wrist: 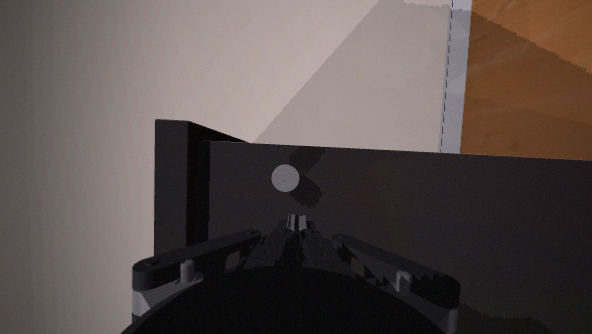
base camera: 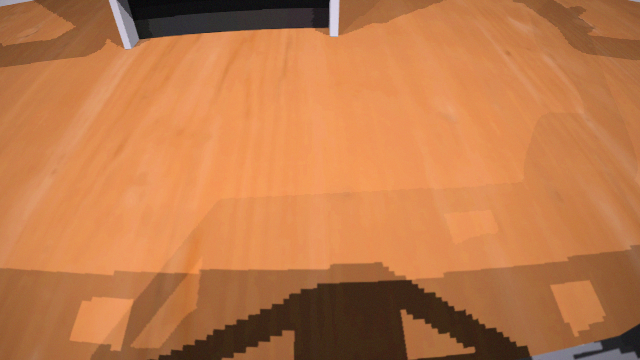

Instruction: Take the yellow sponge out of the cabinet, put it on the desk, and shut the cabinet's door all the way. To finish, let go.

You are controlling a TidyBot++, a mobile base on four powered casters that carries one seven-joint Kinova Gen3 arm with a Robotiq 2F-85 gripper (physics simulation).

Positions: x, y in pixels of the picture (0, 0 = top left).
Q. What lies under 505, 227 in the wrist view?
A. A dark cabinet.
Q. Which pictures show my gripper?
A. The wrist view only.
